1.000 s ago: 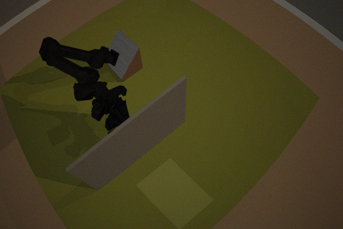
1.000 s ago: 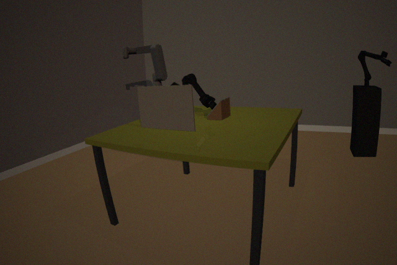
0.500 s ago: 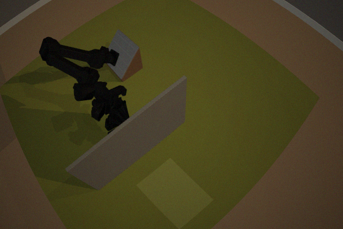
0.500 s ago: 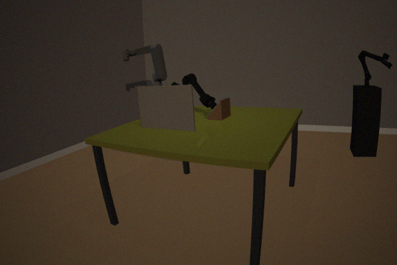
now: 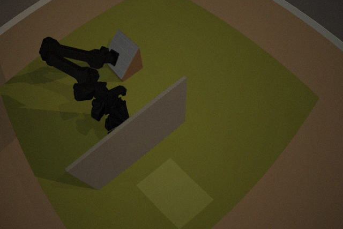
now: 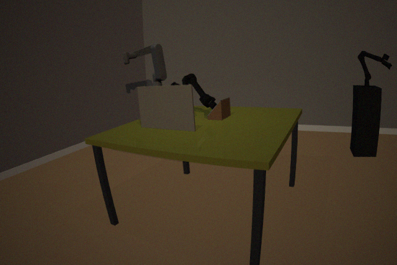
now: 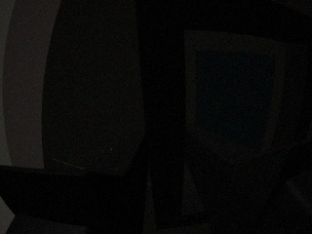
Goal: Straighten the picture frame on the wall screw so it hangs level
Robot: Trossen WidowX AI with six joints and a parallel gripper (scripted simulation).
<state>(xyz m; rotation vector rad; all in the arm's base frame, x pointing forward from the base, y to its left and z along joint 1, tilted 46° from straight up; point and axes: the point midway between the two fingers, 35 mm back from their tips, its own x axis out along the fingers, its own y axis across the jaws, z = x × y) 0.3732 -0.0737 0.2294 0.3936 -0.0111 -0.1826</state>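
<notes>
The dark picture frame lies 5 cm below my gripper tip and 2 cm to the right of it. Round my gripper tip: upright board 6 cm below, 2 cm to the right, 2 cm ahead.
</notes>
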